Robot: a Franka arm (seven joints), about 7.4 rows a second.
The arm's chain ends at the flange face. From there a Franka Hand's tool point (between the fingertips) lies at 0.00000 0.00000 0.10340 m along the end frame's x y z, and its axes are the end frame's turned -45 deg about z.
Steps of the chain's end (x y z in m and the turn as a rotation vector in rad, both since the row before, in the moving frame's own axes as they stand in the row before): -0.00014 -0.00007 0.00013 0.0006 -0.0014 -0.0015; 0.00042 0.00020 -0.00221 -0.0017 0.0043 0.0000; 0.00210 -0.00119 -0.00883 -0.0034 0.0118 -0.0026; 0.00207 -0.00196 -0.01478 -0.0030 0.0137 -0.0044; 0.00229 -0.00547 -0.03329 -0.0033 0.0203 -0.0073
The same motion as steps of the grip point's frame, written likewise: -0.00011 -0.00029 0.00013 0.0014 -0.0006 -0.0015; 0.00035 0.00088 -0.00221 -0.0042 0.0018 0.0000; 0.00294 0.00175 -0.00884 -0.0107 0.0059 -0.0026; 0.00363 0.00130 -0.01479 -0.0118 0.0076 -0.0044; 0.00674 -0.00053 -0.03331 -0.0167 0.0120 -0.0073
